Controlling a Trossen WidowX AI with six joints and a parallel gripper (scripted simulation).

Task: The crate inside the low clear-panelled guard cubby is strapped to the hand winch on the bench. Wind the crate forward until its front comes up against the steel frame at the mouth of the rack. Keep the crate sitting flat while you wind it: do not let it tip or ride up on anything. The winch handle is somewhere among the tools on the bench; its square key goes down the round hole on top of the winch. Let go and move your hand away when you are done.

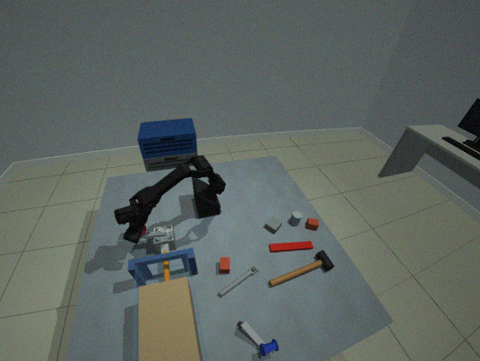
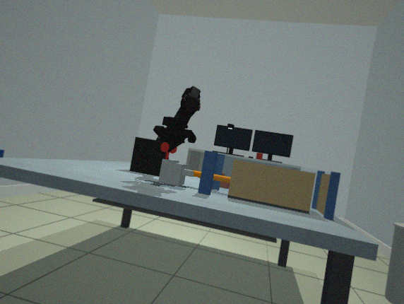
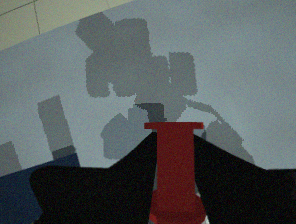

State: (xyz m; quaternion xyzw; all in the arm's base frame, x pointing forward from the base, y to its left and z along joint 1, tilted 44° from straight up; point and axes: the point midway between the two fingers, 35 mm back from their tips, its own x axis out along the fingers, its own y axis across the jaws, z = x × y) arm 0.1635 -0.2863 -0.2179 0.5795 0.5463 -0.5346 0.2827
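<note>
Right now the red-knobbed winch handle is 5 cm to the left of my gripper tip, 3 cm below it and 1 cm ahead of it. Also, from my gripper tip: grey winch: 11 cm to the left, 10 cm below; clear-panelled cubby: 42 cm ahead, 10 cm to the left, 2 cm below; red knob: 2 cm to the left, 1 cm ahead.
</note>
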